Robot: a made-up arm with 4 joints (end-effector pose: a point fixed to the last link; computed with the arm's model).
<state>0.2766 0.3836 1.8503 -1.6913</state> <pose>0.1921 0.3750 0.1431 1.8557 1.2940 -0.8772</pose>
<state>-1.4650 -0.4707 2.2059 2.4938</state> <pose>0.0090 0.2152 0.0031 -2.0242 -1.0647 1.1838</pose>
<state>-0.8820 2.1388 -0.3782 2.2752</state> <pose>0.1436 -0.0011 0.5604 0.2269 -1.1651 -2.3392</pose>
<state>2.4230 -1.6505 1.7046 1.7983</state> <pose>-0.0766 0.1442 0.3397 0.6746 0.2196 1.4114</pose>
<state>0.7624 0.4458 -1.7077 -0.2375</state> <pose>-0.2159 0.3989 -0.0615 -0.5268 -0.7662 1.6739</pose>
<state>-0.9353 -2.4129 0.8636 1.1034</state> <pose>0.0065 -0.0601 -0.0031 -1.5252 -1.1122 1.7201</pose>
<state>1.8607 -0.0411 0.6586 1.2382</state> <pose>-0.0327 0.4850 0.2716 0.2508 -2.9466 -0.9772</pose>
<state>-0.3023 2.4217 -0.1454 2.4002</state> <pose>-0.0674 -0.0963 0.5257 0.6685 -0.9911 -2.6517</pose>
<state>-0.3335 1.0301 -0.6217 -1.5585</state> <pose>-0.1643 0.5048 0.4580 0.5333 1.3498 1.1268</pose>
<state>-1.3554 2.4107 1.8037 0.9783</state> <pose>0.1457 0.1743 0.0475 -0.0901 2.2763 -1.9221</pose>
